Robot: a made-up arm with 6 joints. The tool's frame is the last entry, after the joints.
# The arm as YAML. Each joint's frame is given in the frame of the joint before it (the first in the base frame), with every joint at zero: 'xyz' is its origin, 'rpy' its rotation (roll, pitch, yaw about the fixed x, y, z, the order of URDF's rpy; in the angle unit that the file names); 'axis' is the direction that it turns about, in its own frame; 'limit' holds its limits. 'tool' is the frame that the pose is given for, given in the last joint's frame.
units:
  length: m
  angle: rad
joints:
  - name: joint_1
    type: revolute
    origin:
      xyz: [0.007, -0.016, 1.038]
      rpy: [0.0, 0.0, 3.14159]
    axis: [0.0, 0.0, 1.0]
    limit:
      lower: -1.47
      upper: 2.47
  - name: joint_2
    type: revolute
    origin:
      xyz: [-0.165, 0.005, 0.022]
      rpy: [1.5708, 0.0, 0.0]
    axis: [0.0, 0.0, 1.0]
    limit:
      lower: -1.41
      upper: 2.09
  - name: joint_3
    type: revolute
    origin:
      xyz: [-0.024, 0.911, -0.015]
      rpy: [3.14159, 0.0, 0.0]
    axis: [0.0, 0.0, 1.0]
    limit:
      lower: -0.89
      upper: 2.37
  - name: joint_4
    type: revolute
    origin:
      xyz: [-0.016, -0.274, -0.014]
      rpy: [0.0, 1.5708, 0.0]
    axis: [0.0, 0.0, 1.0]
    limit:
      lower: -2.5
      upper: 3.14
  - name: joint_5
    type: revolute
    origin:
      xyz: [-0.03, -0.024, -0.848]
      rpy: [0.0, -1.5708, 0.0]
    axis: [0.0, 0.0, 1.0]
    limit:
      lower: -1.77
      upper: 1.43
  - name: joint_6
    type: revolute
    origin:
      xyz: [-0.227, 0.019, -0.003]
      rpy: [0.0, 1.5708, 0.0]
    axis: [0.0, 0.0, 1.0]
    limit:
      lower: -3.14
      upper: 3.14
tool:
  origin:
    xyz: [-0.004, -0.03, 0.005]
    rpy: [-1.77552, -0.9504, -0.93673]
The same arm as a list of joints. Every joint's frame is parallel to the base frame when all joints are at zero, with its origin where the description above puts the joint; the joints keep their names.
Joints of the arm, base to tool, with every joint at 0 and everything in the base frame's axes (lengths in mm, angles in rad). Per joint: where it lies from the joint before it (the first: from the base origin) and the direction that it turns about. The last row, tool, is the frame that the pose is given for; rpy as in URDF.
joint_1: xyz 7 -16 1038 axis +z
joint_2: xyz 165 -5 22 axis +y
joint_3: xyz 24 -15 911 axis -y
joint_4: xyz 16 14 274 axis -x
joint_5: xyz 848 -30 24 axis -y
joint_6: xyz 227 3 -19 axis -x
tool: xyz -5 -4 30 rpy 2.101 -0.4874 2.7412
Joint limits (rad, base to tool): -1.47..2.47 -1.41..2.09 -0.89..2.37 -2.5..3.14 -1.77..1.43 -3.14..3.14

